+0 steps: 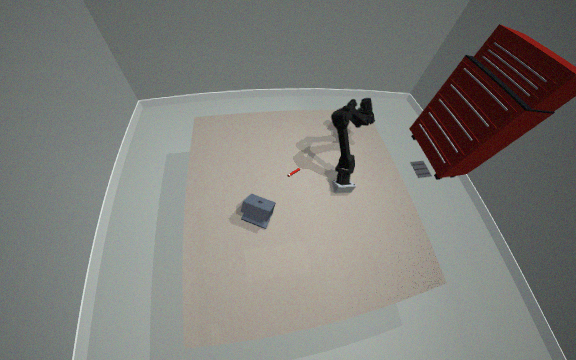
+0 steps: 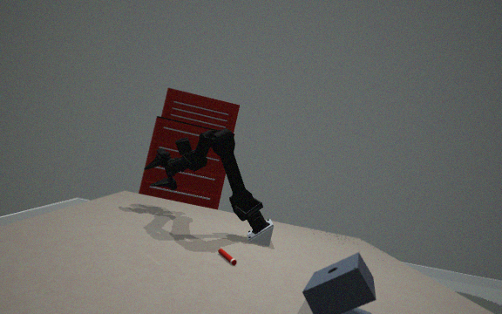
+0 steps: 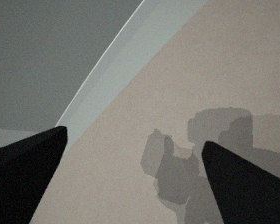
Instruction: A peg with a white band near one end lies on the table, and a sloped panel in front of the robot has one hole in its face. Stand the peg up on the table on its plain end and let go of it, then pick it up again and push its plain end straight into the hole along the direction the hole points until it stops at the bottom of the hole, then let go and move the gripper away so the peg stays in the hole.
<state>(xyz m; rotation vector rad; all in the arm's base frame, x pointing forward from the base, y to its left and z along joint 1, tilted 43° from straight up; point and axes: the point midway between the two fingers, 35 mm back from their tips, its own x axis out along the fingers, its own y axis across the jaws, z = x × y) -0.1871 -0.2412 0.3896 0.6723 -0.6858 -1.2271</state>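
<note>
My gripper tip is now 450 mm short of the red peg, 340 mm to the right of it and 120 mm above it. Round my gripper tip: grey sloped panel 670 mm ahead, 530 mm to the left, 50 mm below.
</note>
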